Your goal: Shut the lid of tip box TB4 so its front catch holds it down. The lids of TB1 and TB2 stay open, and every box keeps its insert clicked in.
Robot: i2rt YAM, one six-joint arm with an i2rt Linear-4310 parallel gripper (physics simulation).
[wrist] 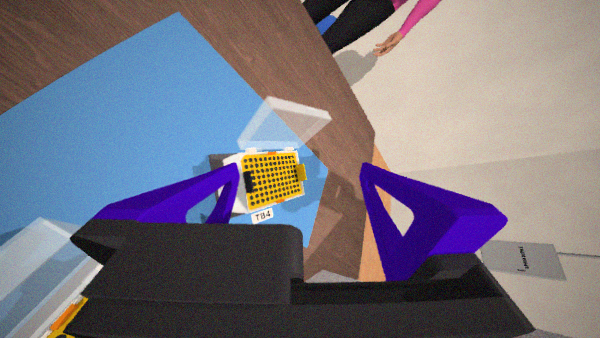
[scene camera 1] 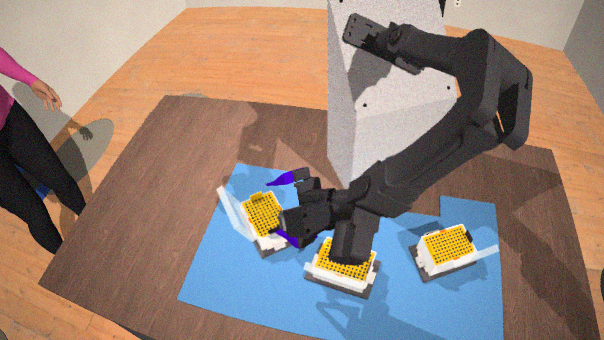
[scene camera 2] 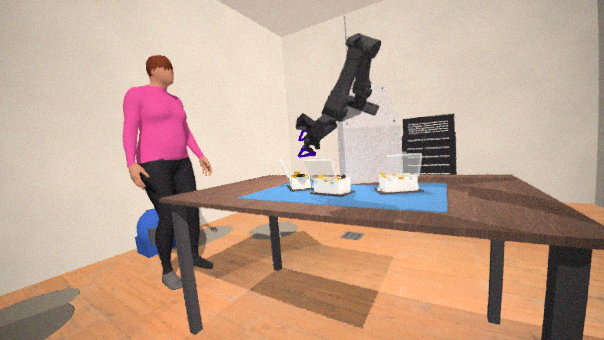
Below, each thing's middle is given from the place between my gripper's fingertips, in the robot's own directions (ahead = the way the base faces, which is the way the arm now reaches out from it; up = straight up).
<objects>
Now: the yellow insert (scene camera 1: 263, 210) 130 mm below my hand, 70 mm to the right of it and 50 mm behind it.
</objects>
